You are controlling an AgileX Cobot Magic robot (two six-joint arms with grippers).
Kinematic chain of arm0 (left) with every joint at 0, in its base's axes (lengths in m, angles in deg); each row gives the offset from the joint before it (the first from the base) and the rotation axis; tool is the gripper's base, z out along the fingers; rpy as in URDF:
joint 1: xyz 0 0 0.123 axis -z
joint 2: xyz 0 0 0 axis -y
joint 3: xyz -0.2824 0 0.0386 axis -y
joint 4: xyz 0.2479 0 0.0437 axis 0.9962 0 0.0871
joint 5: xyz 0 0 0 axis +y
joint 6: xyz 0.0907 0 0.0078 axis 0.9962 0 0.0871
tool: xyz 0 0 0 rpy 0 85 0
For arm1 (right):
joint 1: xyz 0 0 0.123 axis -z
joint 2: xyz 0 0 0 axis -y
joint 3: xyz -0.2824 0 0.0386 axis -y
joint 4: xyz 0.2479 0 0.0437 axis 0.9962 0 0.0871
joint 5: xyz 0 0 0 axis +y
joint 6: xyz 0.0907 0 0.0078 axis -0.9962 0 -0.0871
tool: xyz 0 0 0 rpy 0 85 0
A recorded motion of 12 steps. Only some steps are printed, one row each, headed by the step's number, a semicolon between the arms.
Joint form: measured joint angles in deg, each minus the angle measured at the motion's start. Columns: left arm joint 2, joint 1, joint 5, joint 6, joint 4, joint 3; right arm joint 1, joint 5, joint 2, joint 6, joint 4, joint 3.
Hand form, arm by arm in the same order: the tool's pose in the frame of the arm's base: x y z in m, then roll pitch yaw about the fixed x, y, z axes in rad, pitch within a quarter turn. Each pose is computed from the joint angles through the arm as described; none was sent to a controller.
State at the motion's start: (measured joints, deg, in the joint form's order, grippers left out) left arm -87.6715 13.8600 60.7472 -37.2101 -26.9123 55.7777; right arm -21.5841 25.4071 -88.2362 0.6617 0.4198 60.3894
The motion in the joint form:
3: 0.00 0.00 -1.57 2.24 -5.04 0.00; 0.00 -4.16 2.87 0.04 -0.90 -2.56
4: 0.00 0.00 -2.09 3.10 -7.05 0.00; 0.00 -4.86 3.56 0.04 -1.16 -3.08
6: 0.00 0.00 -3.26 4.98 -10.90 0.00; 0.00 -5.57 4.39 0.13 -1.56 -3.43
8: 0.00 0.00 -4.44 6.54 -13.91 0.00; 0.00 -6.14 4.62 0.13 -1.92 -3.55
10: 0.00 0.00 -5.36 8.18 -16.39 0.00; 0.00 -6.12 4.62 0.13 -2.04 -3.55
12: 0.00 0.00 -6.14 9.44 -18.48 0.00; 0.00 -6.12 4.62 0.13 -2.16 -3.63
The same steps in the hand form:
3: 0.2543 -0.1054 0.2326 -2.7286 -0.2745 -2.5562; 0.2989 0.1179 0.2686 -3.1176 0.8064 -2.7359
4: 0.2552 -0.1077 0.2339 -2.6984 -0.2845 -2.5574; 0.2968 0.1170 0.2705 -3.1109 0.8214 -2.7291
6: 0.2574 -0.1120 0.2366 -2.6383 -0.2983 -2.5616; 0.2948 0.1160 0.2741 -3.0984 0.8418 -2.7160
8: 0.2596 -0.1151 0.2389 -2.5896 -0.3037 -2.5631; 0.2946 0.1157 0.2754 -3.0887 0.8534 -2.7062
10: 0.2615 -0.1175 0.2408 -2.5487 -0.3047 -2.5691; 0.2946 0.1156 0.2754 -3.0858 0.8529 -2.7033
12: 0.2630 -0.1194 0.2425 -2.5153 -0.3059 -2.5714; 0.2945 0.1155 0.2750 -3.0830 0.8514 -2.7004

